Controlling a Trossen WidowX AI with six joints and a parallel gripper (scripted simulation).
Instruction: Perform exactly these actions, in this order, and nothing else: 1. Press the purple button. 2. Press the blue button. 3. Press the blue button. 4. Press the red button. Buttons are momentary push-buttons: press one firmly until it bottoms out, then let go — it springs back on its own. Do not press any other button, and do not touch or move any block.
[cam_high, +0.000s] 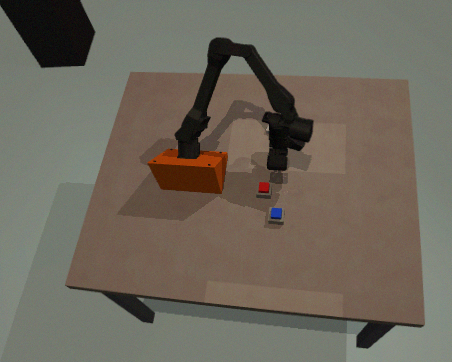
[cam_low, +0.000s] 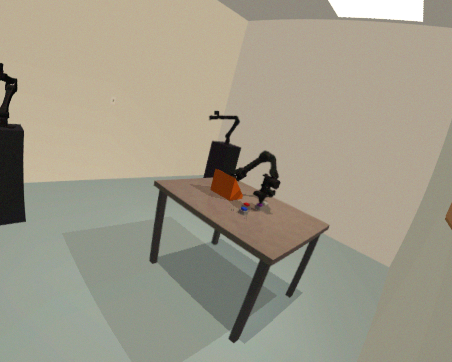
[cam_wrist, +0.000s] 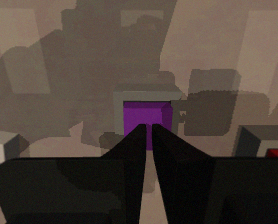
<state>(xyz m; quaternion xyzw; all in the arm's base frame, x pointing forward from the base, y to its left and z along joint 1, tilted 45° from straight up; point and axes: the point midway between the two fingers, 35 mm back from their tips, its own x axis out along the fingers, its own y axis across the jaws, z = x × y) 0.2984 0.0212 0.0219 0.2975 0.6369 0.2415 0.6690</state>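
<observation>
Right now the purple button is 10 mm below my gripper tip. From my gripper tip the other things lie so: red button (110 mm to the right, 50 mm behind, 10 mm below); then small pale object (140 mm to the left, 30 mm below, 30 mm behind); then blue button (200 mm to the right, 10 mm below, 10 mm behind).
</observation>
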